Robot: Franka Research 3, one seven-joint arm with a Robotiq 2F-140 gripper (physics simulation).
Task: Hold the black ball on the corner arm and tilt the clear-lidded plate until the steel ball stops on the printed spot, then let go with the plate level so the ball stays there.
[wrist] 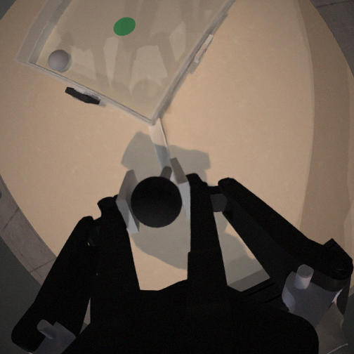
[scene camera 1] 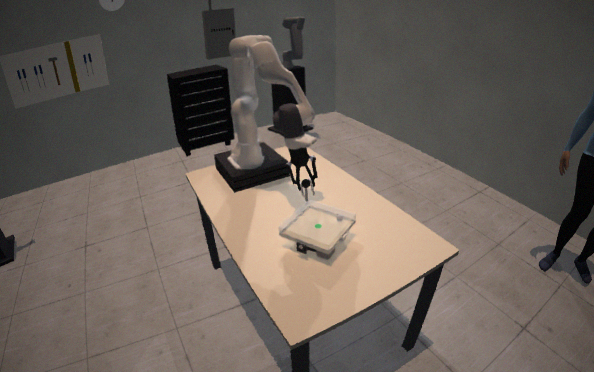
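Observation:
The clear-lidded plate (scene camera 1: 305,239) (wrist: 90,70) is a shallow square tray on a low dark stand on the table, and looks slightly tilted. A green printed spot (scene camera 1: 318,226) (wrist: 124,26) lies at its middle. The grey steel ball (scene camera 1: 340,218) (wrist: 59,60) rests away from the spot, near a corner of the plate, close to the wall in the wrist view. A thin arm (wrist: 159,142) runs from the plate's near corner to the black ball (scene camera 1: 306,183) (wrist: 156,201). My gripper (scene camera 1: 306,188) (wrist: 154,177) is shut on the black ball, with one pad on each side.
The plate stands on a wooden table (scene camera 1: 400,250) (wrist: 260,125). The robot's black base block (scene camera 1: 235,180) sits at the table's back. A black drawer cabinet (scene camera 1: 202,107) stands behind, and a person (scene camera 1: 582,200) stands at the right, beyond the table.

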